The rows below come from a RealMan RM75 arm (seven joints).
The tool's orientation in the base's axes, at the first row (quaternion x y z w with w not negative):
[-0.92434 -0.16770 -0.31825 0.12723]
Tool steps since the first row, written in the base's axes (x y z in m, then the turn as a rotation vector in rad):
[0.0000 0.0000 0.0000 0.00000 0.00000 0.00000]
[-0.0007 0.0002 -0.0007 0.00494 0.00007 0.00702]
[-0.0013 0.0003 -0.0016 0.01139 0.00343 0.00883]
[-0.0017 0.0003 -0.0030 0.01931 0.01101 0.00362]
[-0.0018 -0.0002 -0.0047 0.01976 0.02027 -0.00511]
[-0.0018 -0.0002 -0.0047 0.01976 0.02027 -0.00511]
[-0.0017 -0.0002 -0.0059 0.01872 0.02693 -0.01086]
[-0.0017 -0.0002 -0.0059 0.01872 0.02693 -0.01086]
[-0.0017 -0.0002 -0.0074 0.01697 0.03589 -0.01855]
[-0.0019 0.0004 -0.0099 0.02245 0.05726 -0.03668]
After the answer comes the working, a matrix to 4 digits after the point.
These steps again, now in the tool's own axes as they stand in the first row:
[0.0000 0.0000 0.0000 0.00000 0.00000 0.00000]
[-0.0009 -0.0004 0.0002 0.00811 0.00097 -0.00265]
[-0.0019 -0.0006 0.0006 0.01480 0.00019 0.00063]
[-0.0031 -0.0006 0.0015 0.01912 -0.00295 0.01153]
[-0.0043 0.0001 0.0025 0.01606 -0.01009 0.02162]
[-0.0043 0.0001 0.0025 0.01606 -0.01009 0.02162]
[-0.0050 0.0003 0.0035 0.01319 -0.01583 0.02773]
[-0.0050 0.0003 0.0035 0.01319 -0.01583 0.02773]
[-0.0060 0.0005 0.0047 0.00909 -0.02369 0.03572]
[-0.0076 0.0002 0.0067 0.00661 -0.03870 0.05989]

The tool's axes in the first row as the columns of a matrix, in the base's axes (rounded; the answer above uses it unrounded):
[0.7412 0.3910 0.5457]
[0.2290 -0.9114 0.3419]
[0.6310 -0.1285 -0.7651]

